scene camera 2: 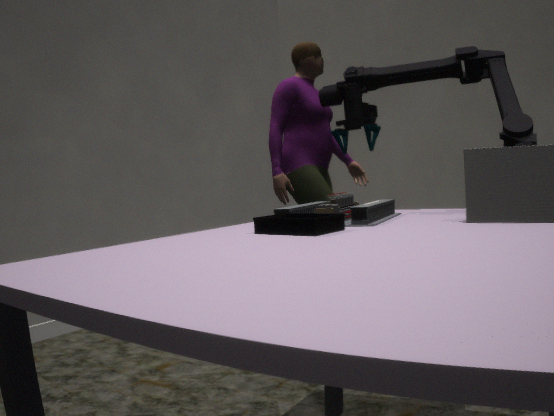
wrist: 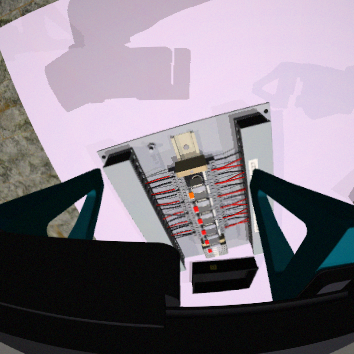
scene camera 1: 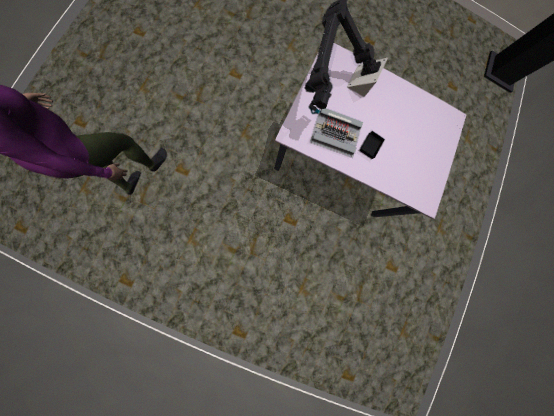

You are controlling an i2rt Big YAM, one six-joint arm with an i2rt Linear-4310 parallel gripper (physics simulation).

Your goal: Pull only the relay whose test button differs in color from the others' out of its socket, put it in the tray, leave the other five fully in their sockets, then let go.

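Places are measured from the arm's base along level axes (x right, y ahead, z up), in centimetres.
Pixels of known places: gripper, fingertip midpoint: (scene camera 2: 357, 152) (wrist: 176, 176) (scene camera 1: 316, 107); arm's base, link origin: (scene camera 2: 524, 175) (scene camera 1: 371, 69).
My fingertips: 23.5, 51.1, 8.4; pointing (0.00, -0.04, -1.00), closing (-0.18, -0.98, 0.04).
Ahead of a thing's pixels: the offset from my fingertips to its middle, as dx, dy, dz. Level surfaces: height alone.
A row of relays @[-19.7, -2.1, -13.6] (scene camera 1: 337, 128) (scene camera 2: 341, 200) (wrist: 205, 217) stands upright in sockets on the grey panel @[-19.9, -2.1, -17.9] (wrist: 212, 125). In the wrist view, the relay nearest the tan end block has an orange test button @[-11.5, -0.4, -11.5] (wrist: 191, 195); the others' buttons are red. No relay visibly stands out of line. The black tray @[-46.0, -4.7, -16.6] (scene camera 1: 372, 145) (scene camera 2: 300, 226) (wrist: 196, 280) lies beside the panel, past the red-button end of the row; a small yellowish mark shows on it. My gripper (scene camera 1: 314, 108) (scene camera 2: 358, 150) (wrist: 176, 176) is open and empty, high above the panel, with its fingers apart on either side of the row in the wrist view.
Grey wiring ducts @[-18.8, -11.8, -16.1] (scene camera 1: 341, 119) (scene camera 2: 372, 211) (wrist: 135, 200) flank the row, with red and black wires running to the sockets. The arm's pale base block (scene camera 1: 366, 80) (scene camera 2: 509, 185) stands on the pink table @[dz -18.4] (scene camera 1: 415, 130) (scene camera 2: 280, 280). A person in purple (scene camera 1: 40, 135) (scene camera 2: 300, 120) stands beyond the table.
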